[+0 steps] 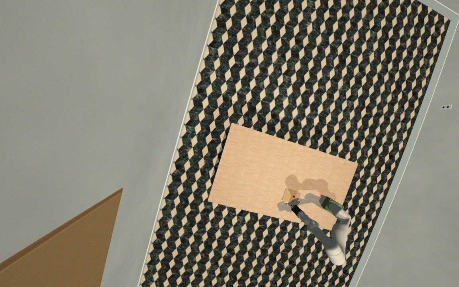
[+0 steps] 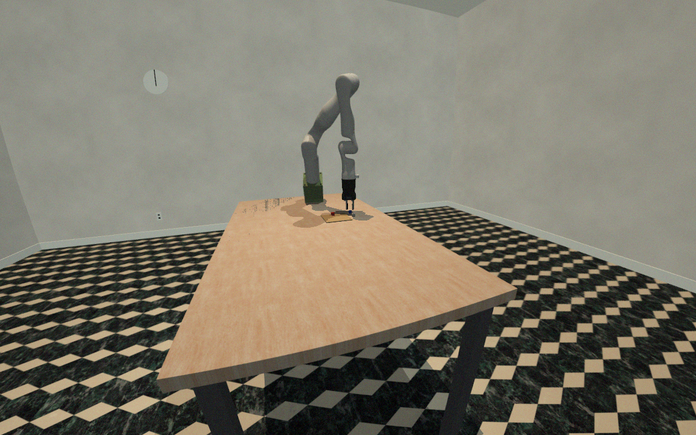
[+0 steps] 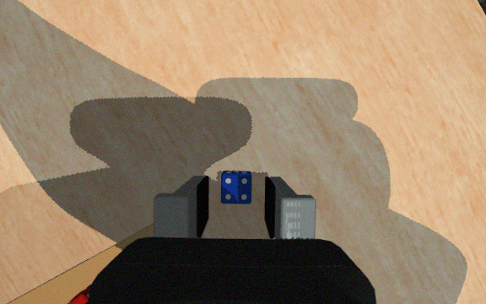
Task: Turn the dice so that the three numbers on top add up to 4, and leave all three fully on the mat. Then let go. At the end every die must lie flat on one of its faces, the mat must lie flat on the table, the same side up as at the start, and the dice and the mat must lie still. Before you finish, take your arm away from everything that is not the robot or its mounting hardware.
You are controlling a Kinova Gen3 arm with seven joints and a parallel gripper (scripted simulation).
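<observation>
My gripper is now 30 mm above the blue die. From my hand the other things lie so: tan mat (100 mm to the right, 60 mm ahead, 40 mm below); then red die (110 mm to the right, 30 mm below, 10 mm ahead); then white die (60 mm ahead, 30 mm below, 10 mm to the right).
</observation>
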